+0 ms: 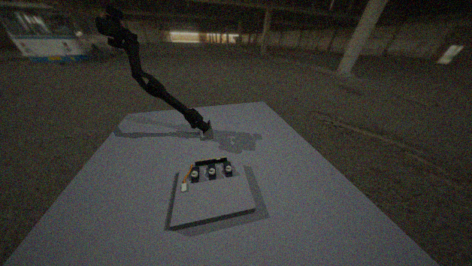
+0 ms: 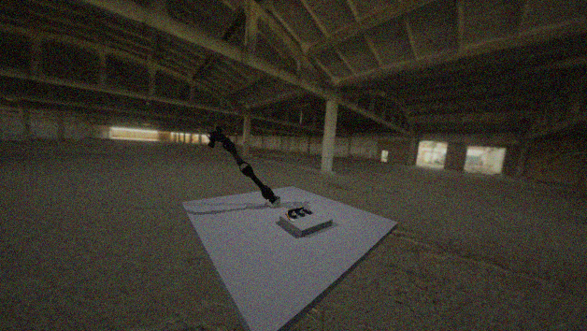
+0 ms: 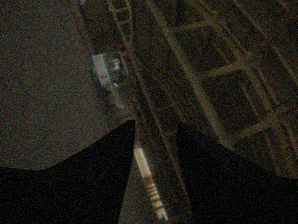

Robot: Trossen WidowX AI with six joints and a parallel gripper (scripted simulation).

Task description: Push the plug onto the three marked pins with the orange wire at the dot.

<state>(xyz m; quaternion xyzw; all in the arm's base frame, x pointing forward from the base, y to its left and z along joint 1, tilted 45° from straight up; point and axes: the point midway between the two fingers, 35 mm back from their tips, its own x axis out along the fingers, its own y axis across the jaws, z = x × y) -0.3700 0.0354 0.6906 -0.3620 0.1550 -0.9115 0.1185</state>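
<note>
The dark bar lies 67 cm ahead of my gripper tip, 54 cm below it and 50 cm to the left of it. From my gripper tip the other things lie so: black servo block 72 cm ahead, 55 cm below, 50 cm to the left; then printed holder 82 cm ahead, 57 cm below, 50 cm to the left.
</note>
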